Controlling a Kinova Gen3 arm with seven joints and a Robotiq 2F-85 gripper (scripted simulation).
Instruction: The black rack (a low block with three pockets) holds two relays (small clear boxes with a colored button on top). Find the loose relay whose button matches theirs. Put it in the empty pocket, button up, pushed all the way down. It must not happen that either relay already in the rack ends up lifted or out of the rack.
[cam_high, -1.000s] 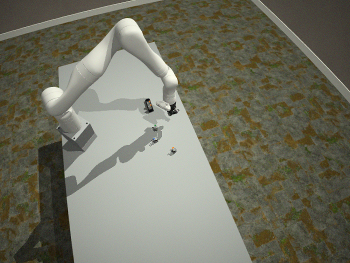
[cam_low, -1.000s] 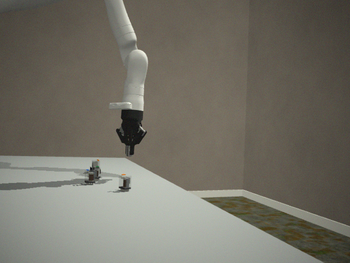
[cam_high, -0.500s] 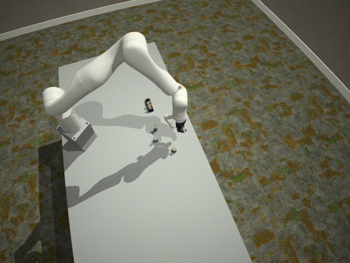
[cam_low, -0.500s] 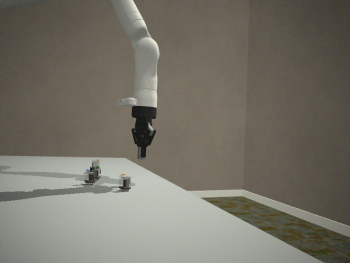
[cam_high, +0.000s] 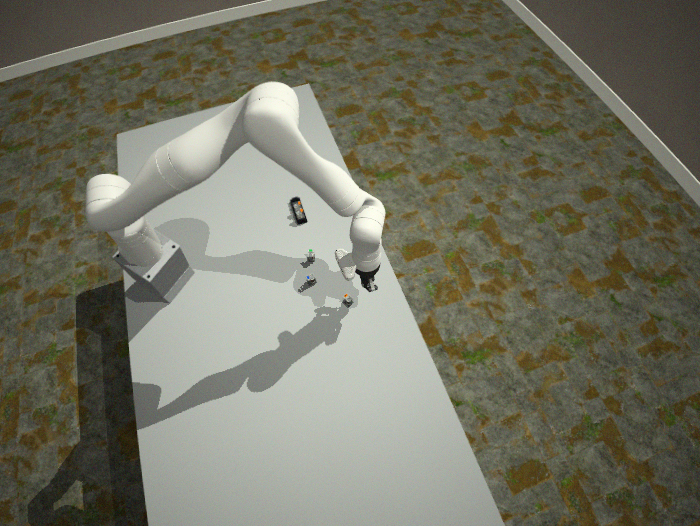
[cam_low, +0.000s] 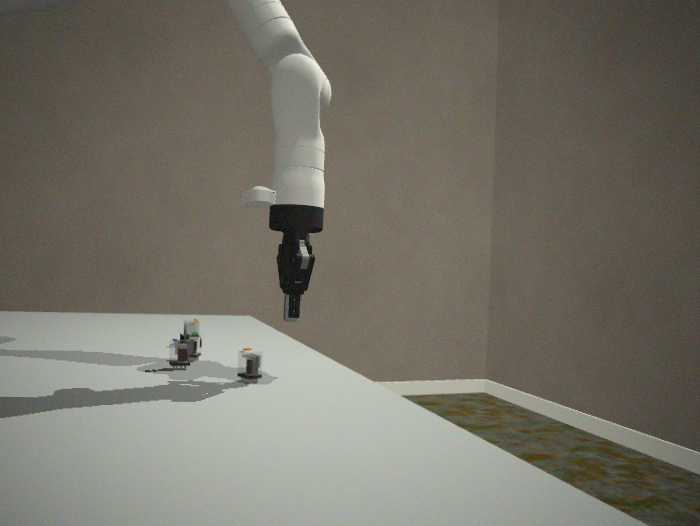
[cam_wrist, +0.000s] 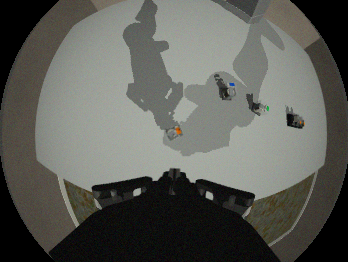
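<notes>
Right now the blue-button relay is 15 cm behind my hand, 9 cm to the left of it and 8 cm below it. Round my hand: green-button relay 13 cm behind, 17 cm to the left, 8 cm below.
</notes>
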